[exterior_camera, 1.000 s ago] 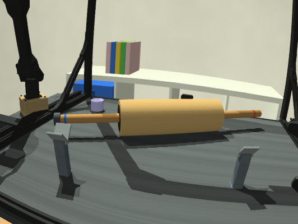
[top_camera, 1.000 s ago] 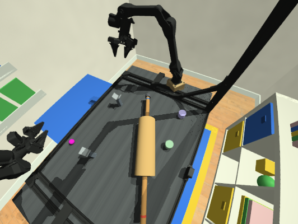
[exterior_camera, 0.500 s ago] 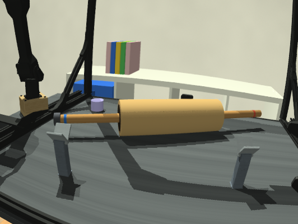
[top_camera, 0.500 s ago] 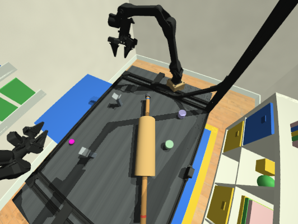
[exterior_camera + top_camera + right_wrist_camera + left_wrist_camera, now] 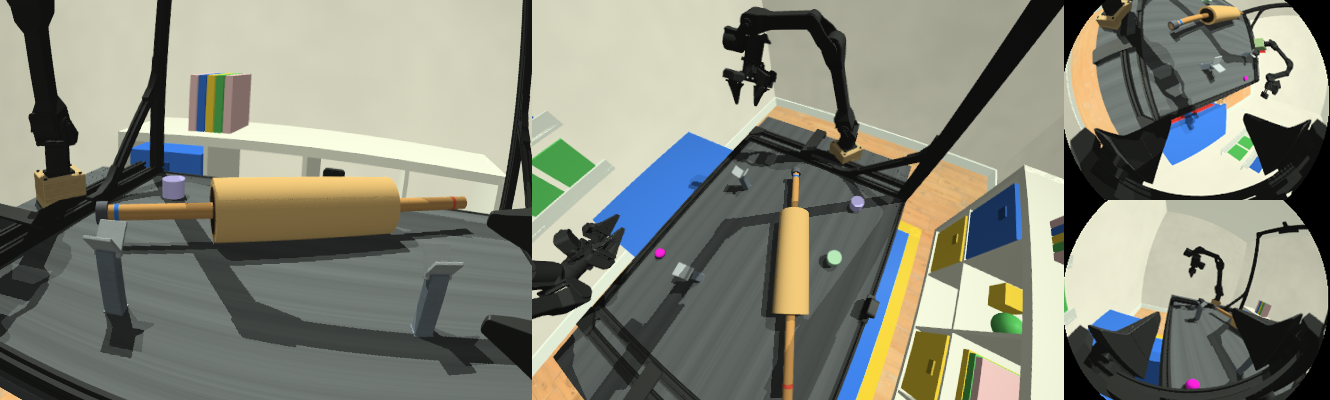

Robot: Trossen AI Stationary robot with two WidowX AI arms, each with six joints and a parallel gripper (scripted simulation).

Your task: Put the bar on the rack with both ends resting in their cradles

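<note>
Right now the tan bar is 440 mm behind my left hand, 250 mm to the right of it and 140 mm below it. Also, from my left hand: green cylinder: 550 mm behind, 310 mm to the right, 170 mm below; then lavender cylinder: 530 mm behind, 540 mm to the right, 170 mm below; then magenta object: 40 mm behind, 10 mm to the right, 170 mm below.
</note>
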